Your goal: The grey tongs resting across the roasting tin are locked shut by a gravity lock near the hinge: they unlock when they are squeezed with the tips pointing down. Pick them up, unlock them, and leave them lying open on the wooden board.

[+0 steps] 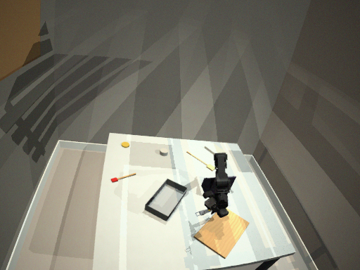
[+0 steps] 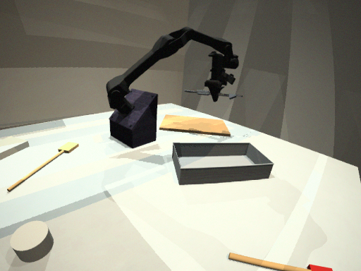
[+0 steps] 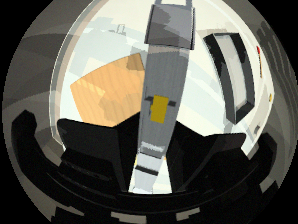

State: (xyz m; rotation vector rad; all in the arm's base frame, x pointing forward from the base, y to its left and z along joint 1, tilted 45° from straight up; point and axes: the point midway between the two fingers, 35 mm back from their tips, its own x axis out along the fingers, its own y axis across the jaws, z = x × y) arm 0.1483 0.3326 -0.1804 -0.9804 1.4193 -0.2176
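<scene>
The yellow lock piece is 2 cm ahead of my gripper tip, 1 cm to the left of it and 4 cm above it. Also, from my gripper tip: wooden board (14 cm behind, 2 cm to the left, 16 cm below); then red-headed spatula (55 cm ahead, 38 cm to the right, 16 cm below); then grey roasting tin (22 cm ahead, 21 cm to the right, 14 cm below).
</scene>
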